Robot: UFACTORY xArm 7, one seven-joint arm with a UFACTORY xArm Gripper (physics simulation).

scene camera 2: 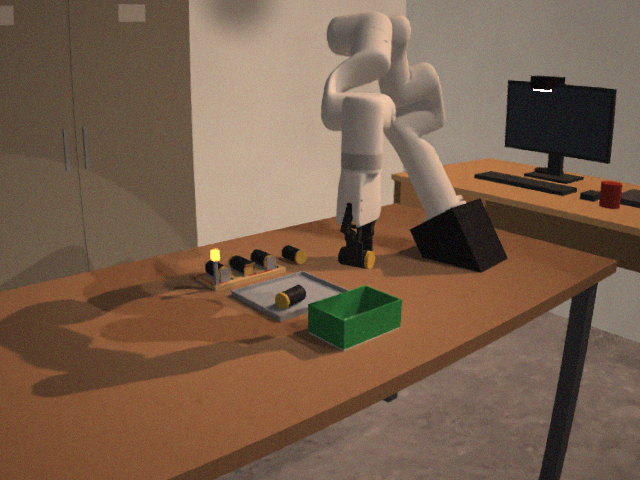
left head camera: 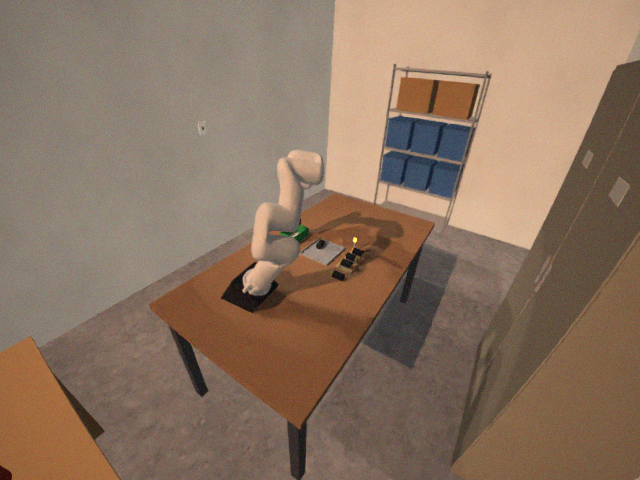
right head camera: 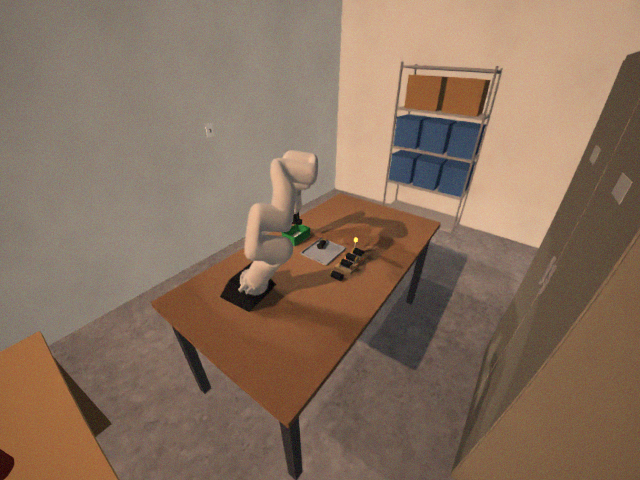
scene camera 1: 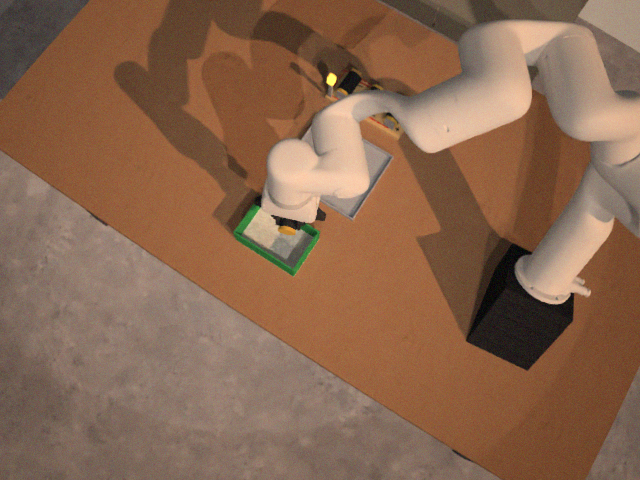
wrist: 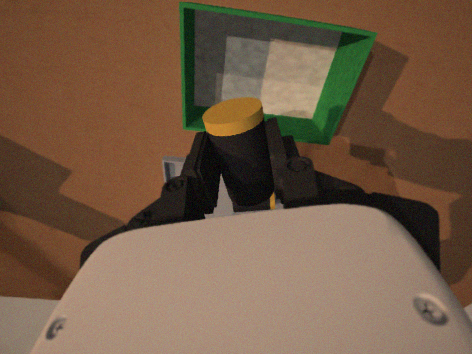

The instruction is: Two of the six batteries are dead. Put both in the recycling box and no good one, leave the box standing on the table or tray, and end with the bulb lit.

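Where they show: gripper, between the fingertips: (scene camera 2: 359, 259) (right head camera: 295, 221) (scene camera 1: 289, 220) (wrist: 240, 145); arm's base, origin of its link: (scene camera 2: 445, 213) (left head camera: 256, 282) (right head camera: 253, 281) (scene camera 1: 541, 280).
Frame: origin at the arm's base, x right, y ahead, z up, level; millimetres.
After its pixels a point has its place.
My gripper (right head camera: 296, 219) {z 28, x -95, y 514 mm} (scene camera 1: 287, 222) {z 28, x -95, y 514 mm} (scene camera 2: 356, 252) {z 28, x -95, y 514 mm} (wrist: 240, 145) {z 28, x -95, y 514 mm} is shut on a black battery with a yellow end, held above the near rim of the green recycling box (right head camera: 296, 236) {z -49, x -70, y 480 mm} (scene camera 1: 264, 252) {z -49, x -157, y 545 mm} (scene camera 2: 372, 322) {z -72, x -157, y 553 mm} (wrist: 350, 82) {z -51, x -107, y 613 mm}. No battery shows in the visible part of the box. Another battery (left head camera: 320, 243) {z -71, x 76, y 511 mm} (scene camera 2: 295, 295) {z -80, x 54, y 532 mm} lies on the grey tray (left head camera: 329, 254) {z -104, x 148, y 477 mm} (scene camera 1: 356, 202) {z -104, x 39, y 414 mm} (scene camera 2: 258, 295) {z -104, x 156, y 540 mm}. Three batteries sit in the wooden holder (scene camera 2: 248, 279) {z -101, x 238, y 492 mm}. The bulb (left head camera: 355, 239) {z -20, x 263, y 566 mm} (scene camera 1: 331, 79) {z -16, x 255, y 568 mm} (scene camera 2: 215, 254) {z -22, x 254, y 574 mm} at its end glows yellow. A loose battery (left head camera: 338, 275) {z -79, x 268, y 297 mm} (scene camera 2: 294, 254) {z -82, x 243, y 327 mm} lies beyond its other end.
The black arm base (scene camera 1: 519, 320) {z -8, x -94, y 16 mm} (scene camera 2: 460, 235) {z -25, x -88, y 80 mm} stands on the wooden table (scene camera 1: 361, 310) {z -107, x -180, y 314 mm}. The tray lies between the box and the holder. A desk with a monitor (scene camera 2: 560, 121) and a red mug (scene camera 2: 610, 194) is behind the arm. A shelf unit (left head camera: 391, 93) stands by the wall.
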